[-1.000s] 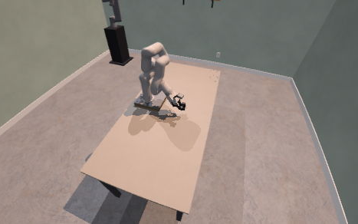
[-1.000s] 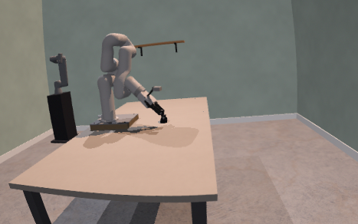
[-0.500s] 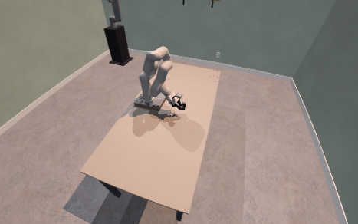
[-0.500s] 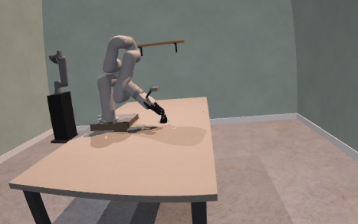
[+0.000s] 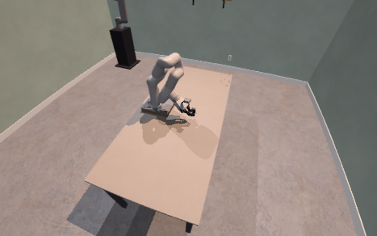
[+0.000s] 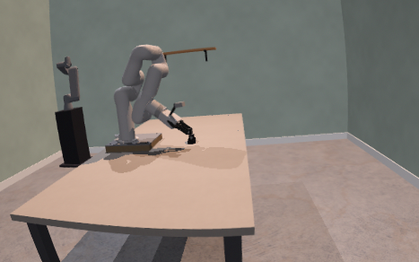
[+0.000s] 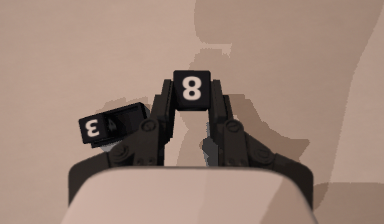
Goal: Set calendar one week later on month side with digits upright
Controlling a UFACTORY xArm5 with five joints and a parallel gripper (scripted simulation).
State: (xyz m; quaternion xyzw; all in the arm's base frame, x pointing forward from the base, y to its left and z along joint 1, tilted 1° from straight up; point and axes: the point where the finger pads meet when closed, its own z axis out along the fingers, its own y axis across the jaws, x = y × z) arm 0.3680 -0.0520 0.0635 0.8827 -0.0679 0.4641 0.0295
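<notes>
Right now my hand is 10 cm to the right of the black calendar tray and 9 cm above it. From my hand the other things lie so: black cube (2 cm ahead, 1 cm below).
</notes>
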